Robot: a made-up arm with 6 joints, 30 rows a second.
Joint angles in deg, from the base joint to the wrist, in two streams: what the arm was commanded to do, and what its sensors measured. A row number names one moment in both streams.
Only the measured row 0 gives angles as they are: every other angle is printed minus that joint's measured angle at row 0.
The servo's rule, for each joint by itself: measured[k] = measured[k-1] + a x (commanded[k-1-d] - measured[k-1]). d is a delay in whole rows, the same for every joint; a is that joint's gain. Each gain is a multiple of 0.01, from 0.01 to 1. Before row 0 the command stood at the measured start. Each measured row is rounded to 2 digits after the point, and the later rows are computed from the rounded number. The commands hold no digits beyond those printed.
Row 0, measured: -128.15 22.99 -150.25 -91.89 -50.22 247.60
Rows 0 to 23, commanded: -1.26 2.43 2.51 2.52 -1.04 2.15; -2.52 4.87 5.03 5.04 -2.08 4.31; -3.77 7.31 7.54 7.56 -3.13 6.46; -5.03 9.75 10.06 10.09 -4.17 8.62; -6.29 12.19 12.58 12.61 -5.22 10.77; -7.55 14.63 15.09 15.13 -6.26 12.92; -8.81 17.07 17.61 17.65 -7.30 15.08; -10.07 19.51 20.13 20.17 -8.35 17.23; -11.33 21.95 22.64 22.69 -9.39 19.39; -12.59 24.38 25.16 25.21 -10.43 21.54; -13.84 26.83 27.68 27.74 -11.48 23.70; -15.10 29.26 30.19 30.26 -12.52 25.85; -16.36 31.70 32.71 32.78 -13.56 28.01; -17.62 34.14 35.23 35.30 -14.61 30.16; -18.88 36.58 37.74 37.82 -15.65 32.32; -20.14 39.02 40.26 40.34 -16.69 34.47; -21.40 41.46 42.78 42.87 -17.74 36.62; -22.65 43.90 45.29 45.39 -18.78 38.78; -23.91 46.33 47.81 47.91 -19.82 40.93; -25.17 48.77 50.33 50.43 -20.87 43.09; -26.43 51.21 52.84 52.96 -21.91 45.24; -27.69 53.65 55.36 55.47 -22.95 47.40; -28.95 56.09 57.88 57.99 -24.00 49.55; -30.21 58.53 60.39 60.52 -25.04 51.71
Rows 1 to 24, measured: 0.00 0.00 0.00 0.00 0.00 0.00; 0.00 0.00 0.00 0.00 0.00 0.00; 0.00 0.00 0.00 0.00 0.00 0.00; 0.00 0.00 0.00 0.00 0.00 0.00; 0.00 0.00 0.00 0.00 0.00 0.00; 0.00 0.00 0.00 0.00 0.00 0.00; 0.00 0.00 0.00 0.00 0.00 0.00; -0.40 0.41 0.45 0.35 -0.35 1.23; -1.08 1.17 1.27 1.01 -0.94 2.99; -1.94 2.21 2.40 1.93 -1.68 4.97; -2.93 3.49 3.78 3.07 -2.53 7.05; -4.01 4.97 5.36 4.41 -3.44 9.17; -5.14 6.61 7.11 5.91 -4.40 11.31; -6.31 8.39 9.00 7.55 -5.39 13.46; -7.51 10.28 11.00 9.32 -6.40 15.61; -8.73 12.26 13.10 11.19 -7.42 17.76; -9.97 14.32 15.27 13.15 -8.44 19.91; -11.21 16.45 17.50 15.19 -9.47 22.07; -12.45 18.63 19.78 17.30 -10.51 24.22; -13.70 20.85 22.11 19.47 -11.55 26.38; -14.95 23.11 24.47 21.69 -12.59 28.53; -16.21 25.40 26.86 23.95 -13.63 30.69; -17.47 27.72 29.27 26.24 -14.67 32.84; -18.73 30.06 31.70 28.57 -15.71 34.99
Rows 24 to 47, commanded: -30.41 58.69 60.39 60.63 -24.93 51.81; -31.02 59.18 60.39 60.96 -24.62 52.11; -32.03 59.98 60.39 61.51 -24.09 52.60; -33.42 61.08 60.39 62.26 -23.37 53.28; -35.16 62.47 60.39 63.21 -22.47 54.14; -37.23 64.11 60.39 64.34 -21.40 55.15; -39.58 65.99 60.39 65.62 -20.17 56.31; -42.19 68.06 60.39 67.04 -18.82 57.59; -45.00 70.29 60.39 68.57 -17.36 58.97; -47.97 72.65 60.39 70.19 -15.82 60.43; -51.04 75.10 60.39 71.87 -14.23 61.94; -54.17 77.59 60.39 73.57 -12.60 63.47; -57.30 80.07 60.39 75.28 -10.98 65.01; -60.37 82.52 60.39 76.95 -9.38 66.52; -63.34 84.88 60.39 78.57 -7.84 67.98; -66.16 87.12 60.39 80.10 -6.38 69.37; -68.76 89.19 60.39 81.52 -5.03 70.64; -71.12 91.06 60.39 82.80 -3.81 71.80; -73.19 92.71 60.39 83.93 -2.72 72.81; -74.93 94.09 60.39 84.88 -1.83 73.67; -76.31 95.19 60.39 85.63 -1.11 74.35; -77.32 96.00 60.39 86.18 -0.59 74.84; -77.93 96.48 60.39 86.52 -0.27 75.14; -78.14 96.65 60.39 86.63 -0.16 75.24
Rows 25 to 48, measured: -19.98 32.41 34.15 30.92 -16.75 37.15; -21.24 34.78 36.61 33.30 -17.79 39.30; -22.50 37.16 39.08 35.70 -18.84 41.46; -23.76 39.55 41.56 38.12 -19.88 43.61; -25.02 41.95 44.04 40.55 -20.92 45.77; -26.28 44.35 46.53 42.99 -21.97 47.92; -27.54 46.76 49.02 45.44 -23.01 50.08; -28.46 48.79 51.07 47.57 -23.66 51.07; -29.28 50.56 52.75 49.44 -23.99 51.66; -30.16 52.16 54.13 51.13 -24.02 52.20; -31.20 53.68 55.26 52.69 -23.80 52.82; -32.47 55.17 56.18 54.16 -23.35 53.57; -33.99 56.69 56.94 55.59 -22.69 54.47; -35.78 58.27 57.56 56.99 -21.83 55.52; -37.83 59.93 58.07 58.40 -20.81 56.70; -40.12 61.69 58.49 59.82 -19.64 57.99; -42.63 63.55 58.83 61.27 -18.34 59.38; -45.32 65.51 59.11 62.75 -16.94 60.84; -48.15 67.56 59.34 64.26 -15.46 62.34; -51.08 69.69 59.53 65.80 -13.94 63.86; -54.05 71.87 59.68 67.36 -12.39 65.38; -57.02 74.08 59.81 68.93 -10.84 66.86; -59.94 76.30 59.91 70.49 -9.32 68.29; -62.76 78.49 60.00 72.03 -7.86 69.63
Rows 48 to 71, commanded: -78.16 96.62 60.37 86.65 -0.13 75.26; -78.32 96.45 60.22 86.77 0.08 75.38; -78.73 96.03 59.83 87.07 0.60 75.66; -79.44 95.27 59.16 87.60 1.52 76.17; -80.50 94.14 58.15 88.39 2.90 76.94; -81.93 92.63 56.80 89.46 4.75 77.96; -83.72 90.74 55.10 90.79 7.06 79.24; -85.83 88.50 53.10 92.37 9.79 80.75; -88.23 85.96 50.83 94.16 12.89 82.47; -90.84 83.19 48.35 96.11 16.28 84.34; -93.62 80.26 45.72 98.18 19.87 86.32; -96.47 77.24 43.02 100.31 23.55 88.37; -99.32 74.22 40.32 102.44 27.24 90.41; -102.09 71.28 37.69 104.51 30.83 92.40; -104.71 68.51 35.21 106.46 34.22 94.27; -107.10 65.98 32.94 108.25 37.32 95.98; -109.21 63.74 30.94 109.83 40.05 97.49; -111.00 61.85 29.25 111.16 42.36 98.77; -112.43 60.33 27.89 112.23 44.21 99.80; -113.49 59.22 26.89 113.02 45.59 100.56; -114.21 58.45 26.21 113.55 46.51 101.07; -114.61 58.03 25.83 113.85 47.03 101.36; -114.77 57.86 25.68 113.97 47.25 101.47; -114.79 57.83 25.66 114.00 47.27 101.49
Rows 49 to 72, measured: -65.44 80.63 60.07 73.54 -6.48 70.87; -67.92 82.68 60.13 74.99 -5.20 71.98; -70.16 84.62 60.18 76.37 -4.05 72.94; -72.13 86.42 60.22 77.67 -3.05 73.74; -73.79 88.05 60.25 78.86 -2.21 74.37; -75.11 89.48 60.28 79.93 -1.55 74.81; -76.08 90.70 60.30 80.87 -1.08 75.06; -76.75 91.71 60.31 81.68 -0.76 75.17; -77.25 92.52 60.29 82.39 -0.47 75.29; -77.72 93.12 60.21 83.05 -0.11 75.50; -78.27 93.49 60.02 83.69 0.44 75.88; -78.98 93.60 59.68 84.35 1.28 76.48; -79.92 93.44 59.16 85.07 2.46 77.32; -81.14 92.98 58.43 85.87 4.02 78.41; -82.64 92.22 57.47 86.78 5.98 79.74; -84.43 91.16 56.27 87.81 8.33 81.30; -86.48 89.81 54.84 88.97 11.03 83.03; -88.76 88.19 53.20 90.26 14.04 84.91; -91.23 86.33 51.37 91.67 17.27 86.88; -93.82 84.27 49.38 93.18 20.66 88.89; -96.47 82.06 47.28 94.77 24.12 90.89; -99.11 79.76 45.11 96.41 27.55 92.82; -101.67 77.42 42.92 98.07 30.87 94.62; -104.08 75.09 40.76 99.72 33.99 96.26
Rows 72 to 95, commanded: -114.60 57.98 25.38 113.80 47.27 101.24; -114.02 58.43 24.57 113.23 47.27 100.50; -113.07 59.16 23.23 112.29 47.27 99.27; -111.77 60.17 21.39 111.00 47.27 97.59; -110.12 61.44 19.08 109.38 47.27 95.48; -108.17 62.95 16.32 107.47 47.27 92.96; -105.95 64.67 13.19 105.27 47.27 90.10; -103.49 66.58 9.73 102.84 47.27 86.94; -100.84 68.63 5.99 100.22 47.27 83.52; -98.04 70.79 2.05 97.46 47.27 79.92; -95.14 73.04 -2.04 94.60 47.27 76.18; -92.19 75.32 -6.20 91.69 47.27 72.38; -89.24 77.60 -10.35 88.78 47.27 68.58; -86.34 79.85 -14.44 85.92 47.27 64.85; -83.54 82.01 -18.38 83.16 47.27 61.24; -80.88 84.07 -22.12 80.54 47.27 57.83; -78.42 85.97 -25.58 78.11 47.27 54.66; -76.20 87.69 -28.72 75.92 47.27 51.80; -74.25 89.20 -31.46 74.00 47.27 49.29; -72.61 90.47 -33.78 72.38 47.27 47.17; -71.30 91.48 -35.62 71.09 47.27 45.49; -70.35 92.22 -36.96 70.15 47.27 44.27; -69.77 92.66 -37.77 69.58 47.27 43.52; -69.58 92.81 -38.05 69.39 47.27 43.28
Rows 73 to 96, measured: -106.29 72.84 38.69 101.32 36.84 97.69; -108.25 70.71 36.75 102.85 39.35 98.89; -109.93 68.76 34.98 104.27 41.47 99.84; -111.30 67.01 33.40 105.57 43.18 100.54; -112.36 65.48 32.04 106.73 44.49 101.01; -113.13 64.18 30.90 107.74 45.43 101.27; -113.66 63.10 29.96 108.62 46.06 101.40; -113.96 62.23 29.14 109.35 46.47 101.31; -113.98 61.58 28.32 109.89 46.74 100.85; -113.69 61.17 27.40 110.23 46.92 99.95; -113.08 61.00 26.32 110.34 47.04 98.60; -112.13 61.07 25.02 110.21 47.12 96.82; -110.86 61.39 23.45 109.83 47.17 94.62; -109.29 61.95 21.60 109.19 47.20 92.04; -107.43 62.74 19.46 108.30 47.22 89.13; -105.32 63.74 17.04 107.17 47.24 85.93; -102.99 64.94 14.34 105.81 47.25 82.50; -100.48 66.32 11.39 104.24 47.26 78.90; -97.83 67.85 8.22 102.48 47.26 75.18; -95.08 69.51 4.88 100.56 47.26 71.42; -92.28 71.27 1.40 98.51 47.26 67.68; -89.48 73.10 -2.16 96.36 47.26 64.01; -86.73 74.96 -5.75 94.15 47.26 60.49; -84.07 76.83 -9.32 91.90 47.26 57.17
